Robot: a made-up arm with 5 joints. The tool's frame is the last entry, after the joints.
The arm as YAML. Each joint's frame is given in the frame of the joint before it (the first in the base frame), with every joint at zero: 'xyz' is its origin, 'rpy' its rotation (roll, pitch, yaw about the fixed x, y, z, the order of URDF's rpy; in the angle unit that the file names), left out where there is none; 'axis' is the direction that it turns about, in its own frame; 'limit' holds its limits. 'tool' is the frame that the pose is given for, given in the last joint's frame.
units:
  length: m
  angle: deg
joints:
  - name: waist
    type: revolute
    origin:
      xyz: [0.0, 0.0, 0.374]
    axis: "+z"
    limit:
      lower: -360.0
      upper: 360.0
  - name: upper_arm
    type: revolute
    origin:
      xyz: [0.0, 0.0, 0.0]
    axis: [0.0, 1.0, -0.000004]
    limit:
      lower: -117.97
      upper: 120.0
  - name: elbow
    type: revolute
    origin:
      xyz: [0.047, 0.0, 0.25]
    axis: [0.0, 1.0, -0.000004]
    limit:
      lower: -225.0
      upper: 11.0
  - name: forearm
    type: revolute
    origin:
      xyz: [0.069, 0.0, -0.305]
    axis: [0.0, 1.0, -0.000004]
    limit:
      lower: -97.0
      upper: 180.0
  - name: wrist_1
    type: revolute
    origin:
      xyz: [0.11, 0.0, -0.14]
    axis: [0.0, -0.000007, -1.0]
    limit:
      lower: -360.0
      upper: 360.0
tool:
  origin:
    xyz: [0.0, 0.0, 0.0]
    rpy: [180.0, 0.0, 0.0]
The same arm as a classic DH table. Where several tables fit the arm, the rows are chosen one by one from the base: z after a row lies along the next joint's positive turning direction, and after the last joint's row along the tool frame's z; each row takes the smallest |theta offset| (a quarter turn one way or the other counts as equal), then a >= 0, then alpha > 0; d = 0 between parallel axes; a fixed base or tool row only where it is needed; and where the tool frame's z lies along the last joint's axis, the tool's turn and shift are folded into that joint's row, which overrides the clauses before.
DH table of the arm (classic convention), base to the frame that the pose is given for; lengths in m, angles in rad. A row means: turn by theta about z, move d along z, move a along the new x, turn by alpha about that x. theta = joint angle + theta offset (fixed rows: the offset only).
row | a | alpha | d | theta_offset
waist | 0.0000 | -1.5708 | 0.3740 | 0.0000
upper_arm | 0.2544 | 0.0000 | 0.0000 | -1.3850
elbow | -0.3127 | 0.0000 | 0.0000 | -0.4083
forearm | -0.1100 | 1.5708 | 0.0000 | -1.3483
wrist_1 | 0.0000 | 0.0000 | 0.1400 | 3.1416
Joint limits (rad, base to tool): -6.2832..6.2832 -2.0590..2.0944 -3.9270..0.1920 -1.6930..3.1416 -6.2832..6.2832

